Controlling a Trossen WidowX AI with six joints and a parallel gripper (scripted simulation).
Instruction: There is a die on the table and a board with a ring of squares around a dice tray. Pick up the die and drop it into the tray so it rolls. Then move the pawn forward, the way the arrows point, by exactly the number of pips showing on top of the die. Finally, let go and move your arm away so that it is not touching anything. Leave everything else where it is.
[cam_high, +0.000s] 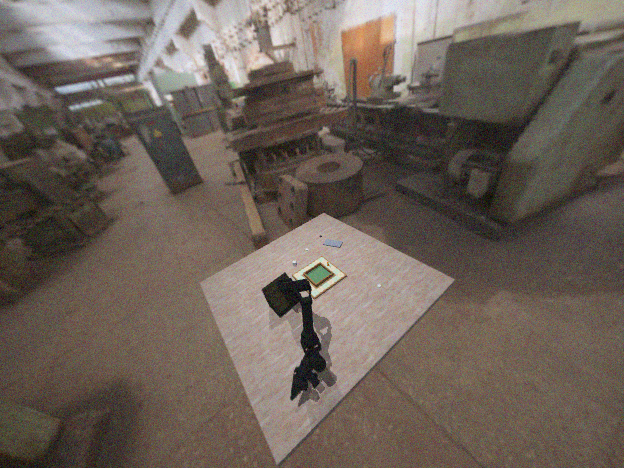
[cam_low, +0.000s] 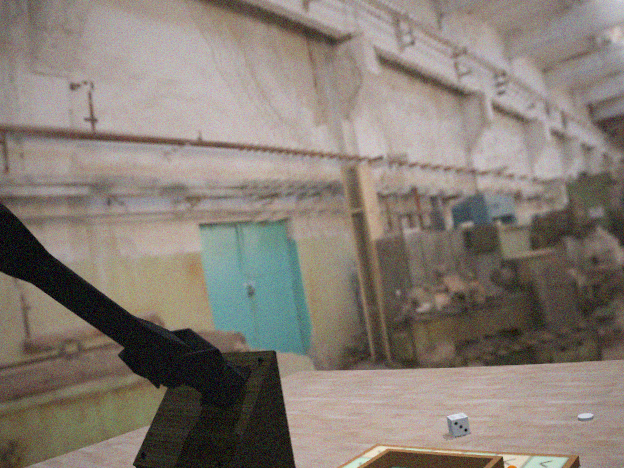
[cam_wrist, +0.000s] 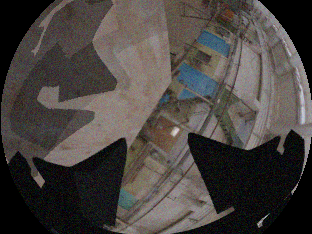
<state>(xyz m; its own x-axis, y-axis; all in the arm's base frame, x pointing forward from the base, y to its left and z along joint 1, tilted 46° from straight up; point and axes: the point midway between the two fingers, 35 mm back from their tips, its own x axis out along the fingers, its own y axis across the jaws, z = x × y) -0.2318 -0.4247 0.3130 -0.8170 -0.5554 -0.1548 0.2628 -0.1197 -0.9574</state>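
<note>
Right now the white die is 770 mm to the left of my gripper tip, 480 mm ahead of it and 50 mm below it. Round my gripper tip: grey-blue card 840 mm ahead, 750 mm to the left, 60 mm below; then orange pawn 650 mm ahead, 560 mm to the left, 40 mm below.
</note>
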